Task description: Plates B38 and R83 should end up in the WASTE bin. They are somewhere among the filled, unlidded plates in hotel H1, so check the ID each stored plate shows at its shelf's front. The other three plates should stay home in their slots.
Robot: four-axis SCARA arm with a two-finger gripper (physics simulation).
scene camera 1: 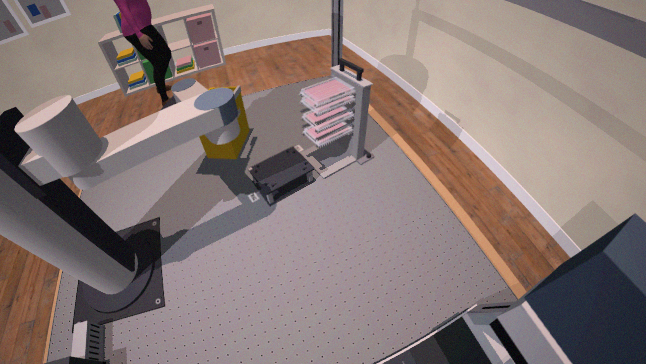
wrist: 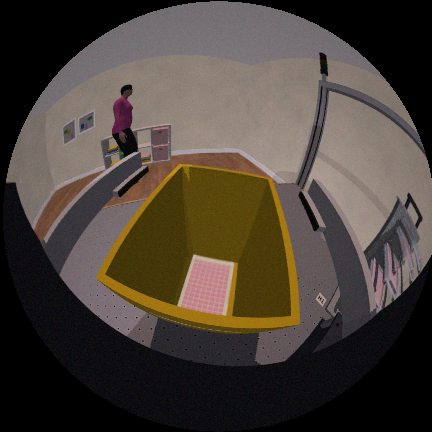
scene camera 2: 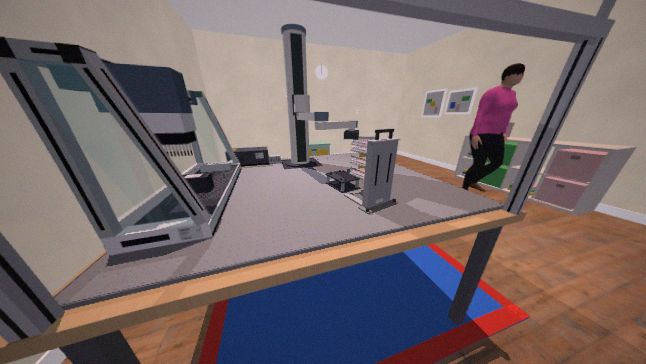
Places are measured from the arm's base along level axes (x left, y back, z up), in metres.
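Where they show: gripper, fingertip midpoint: [wrist: 222, 167]; arm's base, link origin: [scene camera 1: 120, 272] [scene camera 2: 300, 164].
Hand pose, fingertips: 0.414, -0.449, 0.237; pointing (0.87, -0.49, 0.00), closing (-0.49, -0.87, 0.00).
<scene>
Things, the pixels of their top centre, and the offset from my fingertips, as dx, dy, dz. "spot": a spot on its surface instead.
- yellow WASTE bin, top centre: [wrist: 213, 208] [scene camera 1: 215, 99] -0.021, +0.013, -0.025
- pink-filled plate, top centre: [wrist: 206, 285] -0.017, +0.011, -0.204
- large framed machine, surface spot: [scene camera 2: 150, 95] spot: -0.938, -0.329, +0.196
The yellow WASTE bin [scene camera 1: 223, 150] [wrist: 200, 318] stands below the arm's end. One pink-filled plate [wrist: 207, 287] lies at its bottom; no ID is readable on it. My gripper [wrist: 222, 167] is open above the bin, one finger on each side of the wrist view, with nothing between them. In scene camera 1 the arm hides it. Hotel H1 [scene camera 1: 364, 120] [scene camera 2: 380, 172] stands right of the bin in scene camera 1, holding several pink-filled plates [scene camera 1: 328, 91] on its shelves. Their IDs are not readable. The hotel's plates also show edge-on at the wrist view's right.
A low dark stand [scene camera 1: 285, 167] [scene camera 2: 343, 177] sits between bin and hotel. The arm's column [scene camera 1: 65, 235] [scene camera 2: 297, 95] rises from its dark base plate. A large framed machine [scene camera 2: 150, 95] stands at the left in scene camera 2. A person [scene camera 1: 150, 40] [scene camera 2: 495, 120] [wrist: 123, 117] is beyond the table.
</scene>
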